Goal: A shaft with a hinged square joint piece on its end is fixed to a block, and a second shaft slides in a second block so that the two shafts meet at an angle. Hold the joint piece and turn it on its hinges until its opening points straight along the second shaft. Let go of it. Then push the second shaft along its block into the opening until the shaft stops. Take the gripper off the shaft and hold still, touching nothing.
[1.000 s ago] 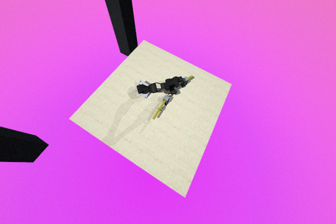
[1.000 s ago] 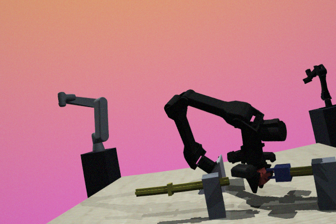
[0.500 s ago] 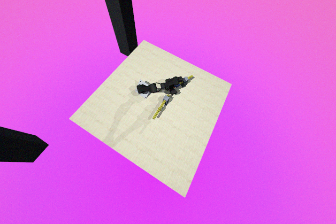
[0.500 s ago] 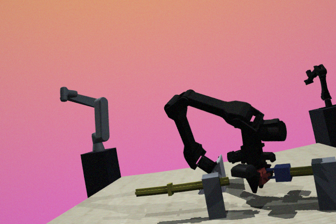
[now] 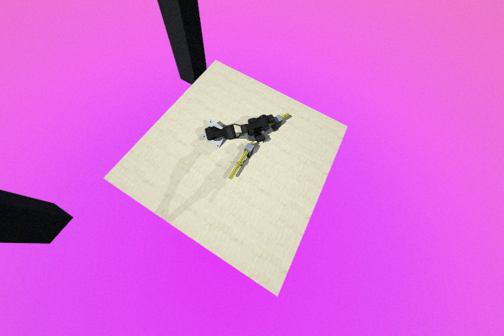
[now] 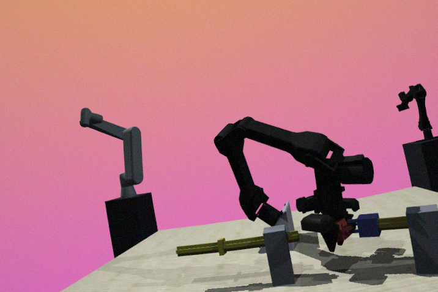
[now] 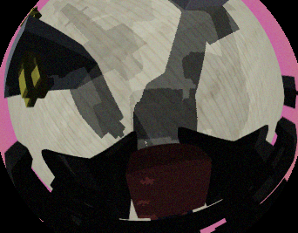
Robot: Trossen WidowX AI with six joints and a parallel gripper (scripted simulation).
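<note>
Now: gripper tip 5 cm below the red square joint piece, 2 cm to the right of it and 1 cm short of it.
</note>
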